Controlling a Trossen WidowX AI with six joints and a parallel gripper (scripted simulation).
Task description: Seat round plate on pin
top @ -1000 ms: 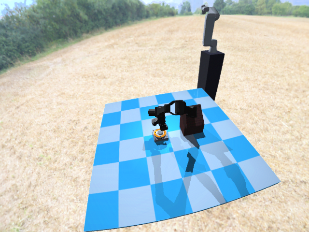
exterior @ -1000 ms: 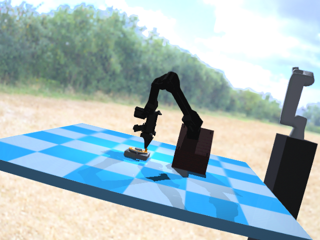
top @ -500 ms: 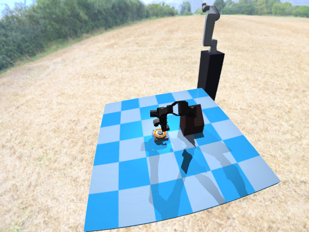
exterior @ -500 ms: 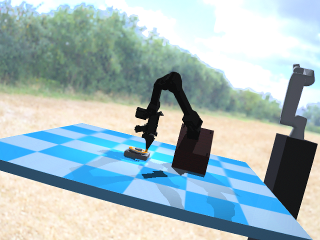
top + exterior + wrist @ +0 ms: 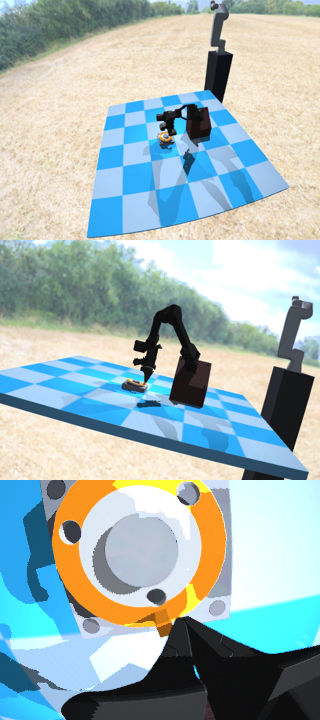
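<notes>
Now: gripper tip 30 mm short of the round plate and 10 mm to the right of it. From my gripper tip the other things lie so: square grey base (50 mm ahead, 20 mm to the left, 20 mm below).
</notes>
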